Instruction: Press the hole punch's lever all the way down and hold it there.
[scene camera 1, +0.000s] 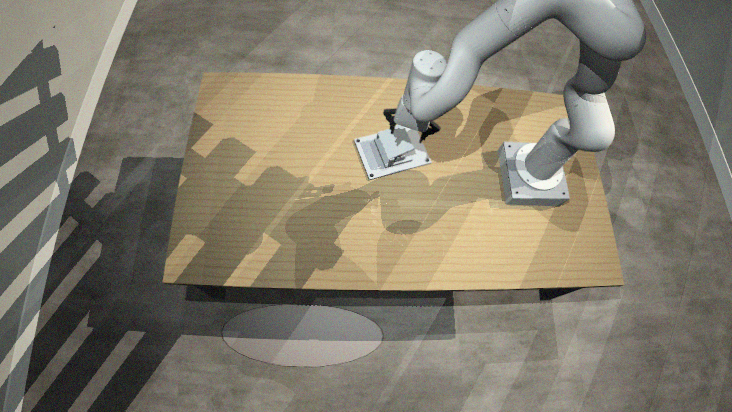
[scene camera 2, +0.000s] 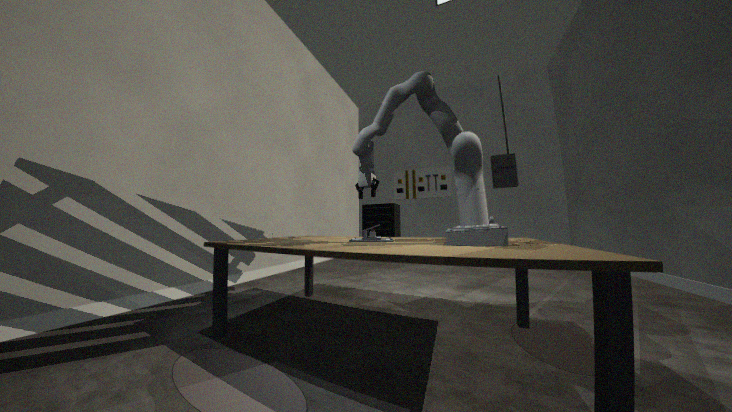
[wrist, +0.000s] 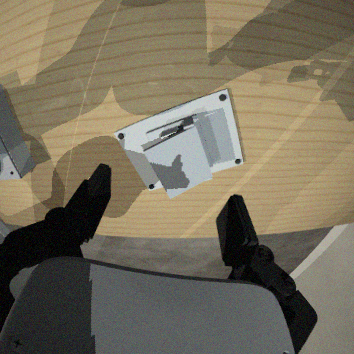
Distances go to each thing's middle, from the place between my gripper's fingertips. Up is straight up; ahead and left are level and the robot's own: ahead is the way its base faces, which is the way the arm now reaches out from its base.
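Scene:
My hand 8 cm to the left of the flat grey lever (scene camera 1: 396, 144), 17 cm above. Flat base plate (scene camera 1: 369, 154) 8 cm to the right of my hand, 23 cm below.

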